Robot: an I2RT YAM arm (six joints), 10 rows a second.
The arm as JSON. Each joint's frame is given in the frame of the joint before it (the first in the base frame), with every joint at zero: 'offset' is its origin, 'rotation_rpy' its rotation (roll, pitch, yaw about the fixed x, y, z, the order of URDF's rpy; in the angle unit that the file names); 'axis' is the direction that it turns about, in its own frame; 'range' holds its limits. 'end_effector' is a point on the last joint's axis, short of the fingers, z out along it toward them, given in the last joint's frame.
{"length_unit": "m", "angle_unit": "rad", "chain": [
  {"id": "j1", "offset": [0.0, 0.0, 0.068], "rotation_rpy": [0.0, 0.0, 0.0], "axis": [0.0, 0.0, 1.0], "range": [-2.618, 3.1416]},
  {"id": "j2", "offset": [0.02, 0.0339, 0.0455], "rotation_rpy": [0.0, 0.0, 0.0], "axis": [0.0, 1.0, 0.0], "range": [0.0, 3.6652]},
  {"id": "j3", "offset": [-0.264, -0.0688, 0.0], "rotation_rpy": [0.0, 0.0, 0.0], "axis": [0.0, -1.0, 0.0], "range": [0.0, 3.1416]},
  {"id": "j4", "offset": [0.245, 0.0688, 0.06], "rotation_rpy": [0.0, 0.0, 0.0], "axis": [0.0, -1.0, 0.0], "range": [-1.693, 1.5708]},
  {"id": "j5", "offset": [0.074, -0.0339, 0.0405], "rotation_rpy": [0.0, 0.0, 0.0], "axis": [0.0, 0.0, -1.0], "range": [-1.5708, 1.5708]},
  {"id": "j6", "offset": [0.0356, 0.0, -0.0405], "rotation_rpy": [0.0, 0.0, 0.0], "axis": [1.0, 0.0, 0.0], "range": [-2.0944, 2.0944]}
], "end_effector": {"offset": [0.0, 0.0, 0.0], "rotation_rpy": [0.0, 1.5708, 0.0]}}
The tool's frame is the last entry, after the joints.
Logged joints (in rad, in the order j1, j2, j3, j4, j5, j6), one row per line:
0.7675 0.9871 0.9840 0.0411 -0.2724 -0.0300
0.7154 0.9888 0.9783 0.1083 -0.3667 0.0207
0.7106 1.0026 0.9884 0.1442 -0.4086 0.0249
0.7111 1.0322 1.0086 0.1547 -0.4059 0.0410
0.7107 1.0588 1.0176 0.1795 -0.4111 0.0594
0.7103 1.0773 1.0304 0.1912 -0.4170 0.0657
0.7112 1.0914 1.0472 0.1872 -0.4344 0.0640
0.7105 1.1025 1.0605 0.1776 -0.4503 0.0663
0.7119 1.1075 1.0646 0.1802 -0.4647 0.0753
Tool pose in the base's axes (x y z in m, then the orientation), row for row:
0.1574 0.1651 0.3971 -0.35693 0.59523 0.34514 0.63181
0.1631 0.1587 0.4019 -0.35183 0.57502 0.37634 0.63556
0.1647 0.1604 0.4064 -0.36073 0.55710 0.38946 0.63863
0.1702 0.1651 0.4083 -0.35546 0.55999 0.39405 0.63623
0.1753 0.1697 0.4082 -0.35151 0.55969 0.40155 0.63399
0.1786 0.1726 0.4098 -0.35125 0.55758 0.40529 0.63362
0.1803 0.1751 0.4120 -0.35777 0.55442 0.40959 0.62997
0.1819 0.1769 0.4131 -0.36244 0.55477 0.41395 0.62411
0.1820 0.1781 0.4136 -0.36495 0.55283 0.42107 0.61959
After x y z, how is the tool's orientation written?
As a quaternion, x y z w.
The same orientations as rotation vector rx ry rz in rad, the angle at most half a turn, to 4 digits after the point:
-0.8168 1.3621 0.7898
-0.8039 1.3139 0.8599
-0.8232 1.2714 0.8888
-0.8120 1.2792 0.9002
-0.8037 1.2797 0.9181
-0.8032 1.2751 0.9268
-0.8193 1.2697 0.9380
-0.8320 1.2735 0.9502
-0.8393 1.2714 0.9684

